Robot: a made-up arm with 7 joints. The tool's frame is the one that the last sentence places.
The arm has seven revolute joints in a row. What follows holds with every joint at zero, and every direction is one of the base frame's.
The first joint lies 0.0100 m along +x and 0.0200 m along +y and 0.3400 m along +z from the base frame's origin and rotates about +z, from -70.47 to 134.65 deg.
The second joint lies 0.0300 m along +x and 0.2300 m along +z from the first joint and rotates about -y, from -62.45 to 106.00 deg.
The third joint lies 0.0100 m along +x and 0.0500 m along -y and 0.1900 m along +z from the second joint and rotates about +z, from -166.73 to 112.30 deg.
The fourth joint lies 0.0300 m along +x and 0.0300 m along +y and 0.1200 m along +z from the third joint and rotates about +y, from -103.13 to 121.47 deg.
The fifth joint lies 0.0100 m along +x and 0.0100 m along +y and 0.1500 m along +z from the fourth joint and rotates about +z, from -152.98 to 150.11 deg.
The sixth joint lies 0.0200 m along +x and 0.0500 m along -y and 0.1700 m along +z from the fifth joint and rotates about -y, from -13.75 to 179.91 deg.
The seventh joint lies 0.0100 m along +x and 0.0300 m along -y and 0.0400 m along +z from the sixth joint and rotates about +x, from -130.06 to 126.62 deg.
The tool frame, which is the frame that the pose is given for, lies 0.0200 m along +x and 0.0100 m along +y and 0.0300 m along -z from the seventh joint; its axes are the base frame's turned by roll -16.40, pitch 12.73 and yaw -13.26 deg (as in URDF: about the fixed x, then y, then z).
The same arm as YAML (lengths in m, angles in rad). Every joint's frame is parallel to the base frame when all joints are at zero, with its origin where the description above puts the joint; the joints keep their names.
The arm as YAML. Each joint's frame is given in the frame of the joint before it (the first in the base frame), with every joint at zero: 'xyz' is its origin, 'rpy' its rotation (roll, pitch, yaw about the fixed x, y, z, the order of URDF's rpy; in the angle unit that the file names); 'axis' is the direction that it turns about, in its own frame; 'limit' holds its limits. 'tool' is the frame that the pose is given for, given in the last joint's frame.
units:
  length: m
  angle: rad
joints:
  - name: joint 1
    type: revolute
    origin:
      xyz: [0.01, 0.02, 0.34]
      rpy: [0.0, 0.0, 0.0]
    axis: [0.0, 0.0, 1.0]
    limit:
      lower: -1.2299
      upper: 2.3501
  - name: joint 2
    type: revolute
    origin:
      xyz: [0.03, 0.0, 0.23]
      rpy: [0.0, 0.0, 0.0]
    axis: [0.0, -1.0, 0.0]
    limit:
      lower: -1.09
      upper: 1.85
  - name: joint 3
    type: revolute
    origin:
      xyz: [0.01, -0.05, 0.19]
      rpy: [0.0, 0.0, 0.0]
    axis: [0.0, 0.0, 1.0]
    limit:
      lower: -2.91
      upper: 1.96
  - name: joint 4
    type: revolute
    origin:
      xyz: [0.03, 0.03, 0.12]
      rpy: [0.0, 0.0, 0.0]
    axis: [0.0, 1.0, 0.0]
    limit:
      lower: -1.8
      upper: 2.1201
  - name: joint 5
    type: revolute
    origin:
      xyz: [0.01, 0.01, 0.15]
      rpy: [0.0, 0.0, 0.0]
    axis: [0.0, 0.0, 1.0]
    limit:
      lower: -2.67
      upper: 2.6199
  - name: joint 6
    type: revolute
    origin:
      xyz: [0.02, -0.05, 0.17]
      rpy: [0.0, 0.0, 0.0]
    axis: [0.0, -1.0, 0.0]
    limit:
      lower: -0.24
      upper: 3.14
  - name: joint 7
    type: revolute
    origin:
      xyz: [0.01, -0.03, 0.04]
      rpy: [0.0, 0.0, 0.0]
    axis: [1.0, 0.0, 0.0]
    limit:
      lower: -2.27
      upper: 2.2099
tool:
  origin:
    xyz: [0.02, 0.01, -0.03]
    rpy: [-0.2862, 0.2222, -0.2314]

